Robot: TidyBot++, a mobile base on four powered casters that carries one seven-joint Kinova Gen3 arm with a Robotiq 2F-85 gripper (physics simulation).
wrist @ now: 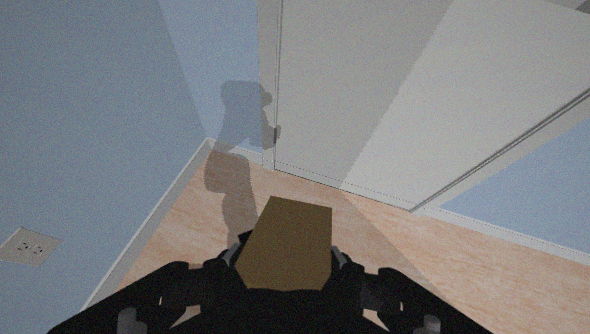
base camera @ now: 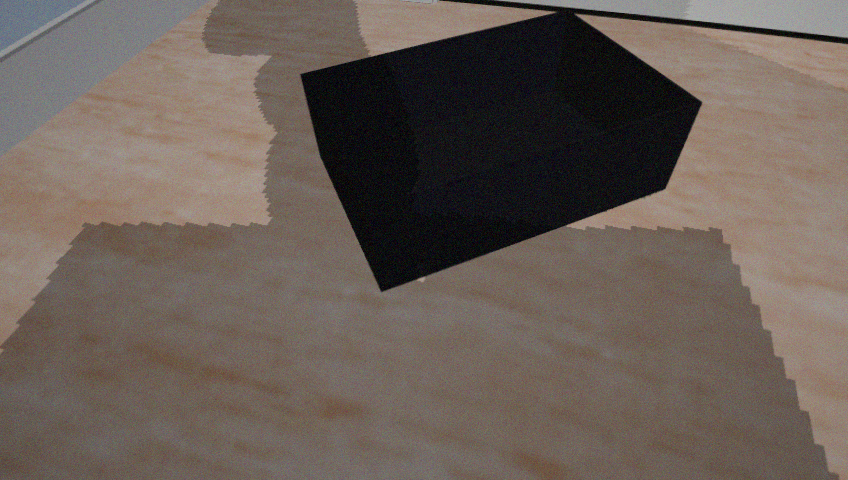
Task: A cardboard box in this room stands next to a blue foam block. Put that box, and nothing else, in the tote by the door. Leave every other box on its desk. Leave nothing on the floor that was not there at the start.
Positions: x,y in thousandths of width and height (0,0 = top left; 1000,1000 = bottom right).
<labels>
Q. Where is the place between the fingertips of my gripper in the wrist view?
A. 484,771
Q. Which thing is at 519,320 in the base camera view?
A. A black tote.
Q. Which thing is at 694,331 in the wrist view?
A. A white door.
</labels>
